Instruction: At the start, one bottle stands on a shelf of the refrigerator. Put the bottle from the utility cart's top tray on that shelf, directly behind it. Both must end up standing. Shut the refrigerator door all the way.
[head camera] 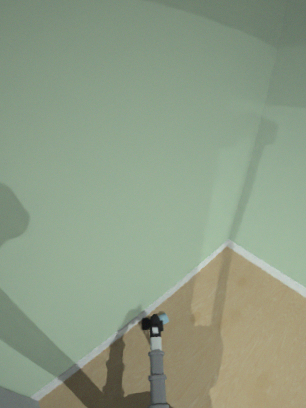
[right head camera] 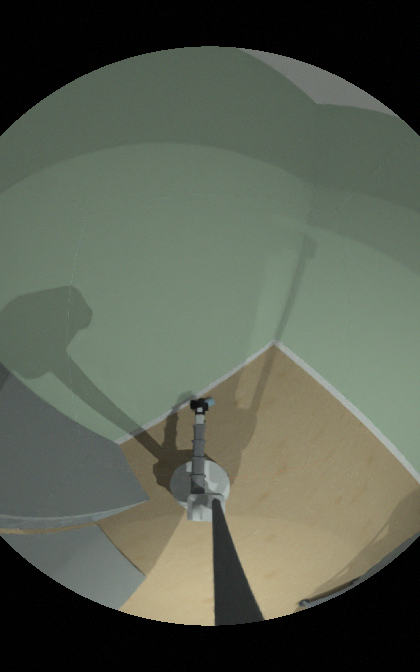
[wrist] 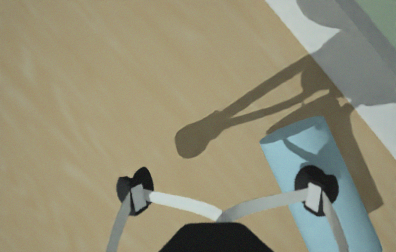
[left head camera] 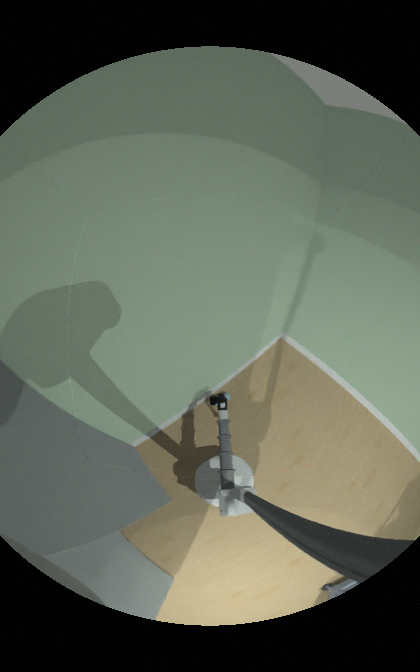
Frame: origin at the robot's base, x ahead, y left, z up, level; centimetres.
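Seen in the pictures: gripper, fingertip midpoint: (wrist: pixel 227 182).
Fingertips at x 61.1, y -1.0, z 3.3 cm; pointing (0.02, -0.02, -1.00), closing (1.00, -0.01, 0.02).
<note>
A point is followed by its place in that frame.
A light-blue cylinder (wrist: pixel 295 155) {x 67.5, y 1.4, z 3.8 cm} (head camera: pixel 164 318) {x 71.6, y -7.6, z 3.9 cm} (left head camera: pixel 227 396) {x 71.4, y -8.5, z 3.7 cm} (right head camera: pixel 211 401) {x 71.4, y -8.0, z 3.8 cm}, which looks like a bottle, appears to lie on its side on the floor near the wall's skirting. Its lower part is cut off in the wrist view. My gripper (wrist: pixel 227 182) {x 61.1, y -1.0, z 3.3 cm} is open with no object between its fingertips. The right fingertip overlaps the cylinder in the wrist view; whether they touch is unclear. The gripper also shows at the arm's end in the head view (head camera: pixel 153 323) {x 55.9, y 0.5, z 35.9 cm}. The refrigerator's shelf, the other bottle and the cart's top tray cannot be made out.
Green walls (head camera: pixel 125 175) {x 76.9, y 8.4, z 118.4 cm} (left head camera: pixel 200 275) {x 76.2, y 9.3, z 115.9 cm} meet in a corner beyond the arm, with white skirting along the tan floor (head camera: pixel 260 340) {x 52.7, y -75.0, z -2.8 cm}. Large grey surfaces (left head camera: pixel 75 490) {x -4.0, y 50.2, z 99.2 cm} (right head camera: pixel 65 465) {x 0.5, y 53.6, z 82.7 cm} stand at the left. A grey bar-like part (left head camera: pixel 342 588) (right head camera: pixel 327 594) shows at the lower right.
</note>
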